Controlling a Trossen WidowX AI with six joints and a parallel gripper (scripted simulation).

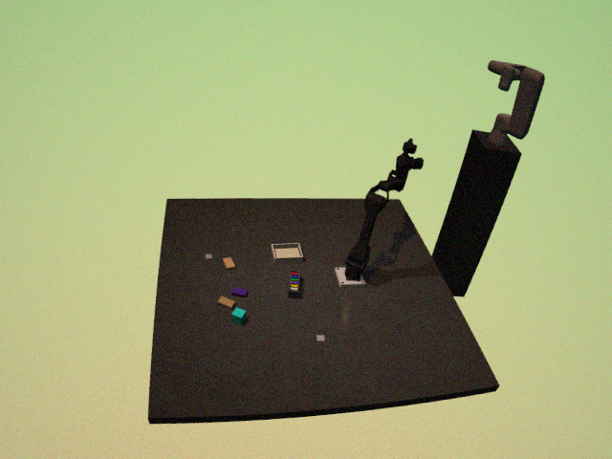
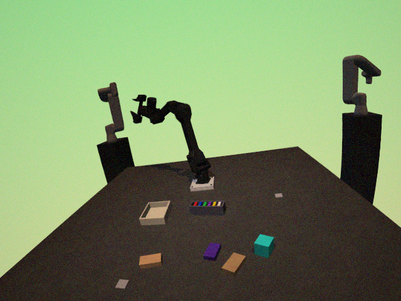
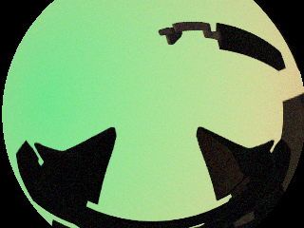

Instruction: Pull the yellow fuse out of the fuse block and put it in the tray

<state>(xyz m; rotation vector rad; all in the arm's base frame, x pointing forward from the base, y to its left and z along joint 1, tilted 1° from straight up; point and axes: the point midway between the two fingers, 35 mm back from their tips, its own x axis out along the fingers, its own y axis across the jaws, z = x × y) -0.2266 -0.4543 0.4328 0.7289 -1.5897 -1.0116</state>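
Right now the yellow fuse is 50 cm ahead of my gripper tip, 60 cm to the left of it and 43 cm below it. Round my gripper tip: purple block 72 cm ahead, 64 cm to the left, 45 cm below; teal cube 71 cm ahead, 79 cm to the left, 44 cm below; beige tray 54 cm ahead, 37 cm to the left, 46 cm below.
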